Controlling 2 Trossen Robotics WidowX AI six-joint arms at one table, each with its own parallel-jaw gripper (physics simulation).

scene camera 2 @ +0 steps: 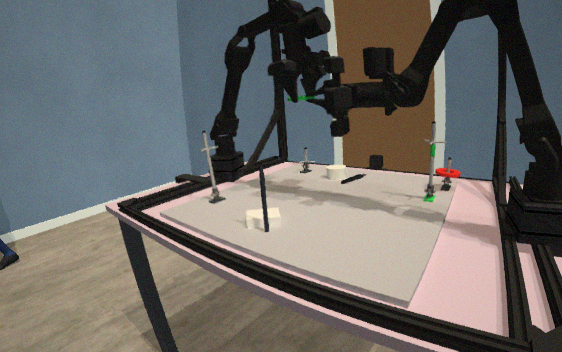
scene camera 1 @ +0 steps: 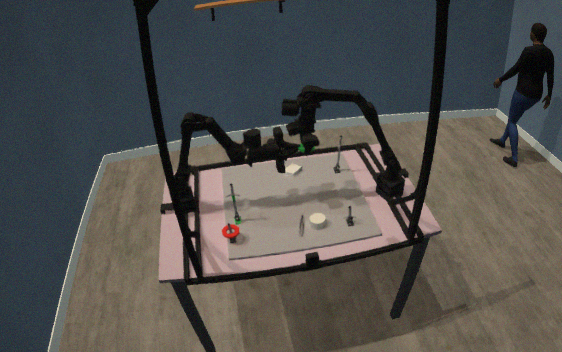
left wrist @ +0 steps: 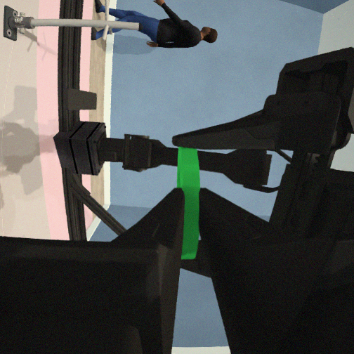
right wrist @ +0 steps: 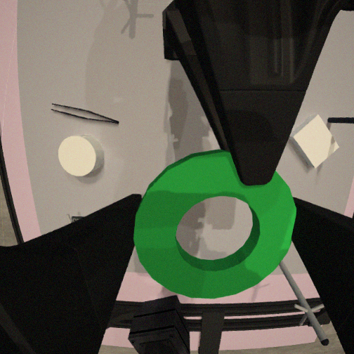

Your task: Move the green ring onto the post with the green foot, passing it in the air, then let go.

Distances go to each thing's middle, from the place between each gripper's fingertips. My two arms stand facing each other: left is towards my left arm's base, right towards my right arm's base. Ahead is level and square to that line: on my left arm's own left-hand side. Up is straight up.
Now: the green ring (right wrist: 200,175) 1 cm to the right of my right hand and 1 cm above it. Round my right hand: white block (right wrist: 312,139) 20 cm ahead, 4 cm to the left, 24 cm below.
The green ring is 1 cm behind my left hand and 2 cm to the right of it. The rest, counted from my left hand: white block: 19 cm ahead, 2 cm to the left, 25 cm below.
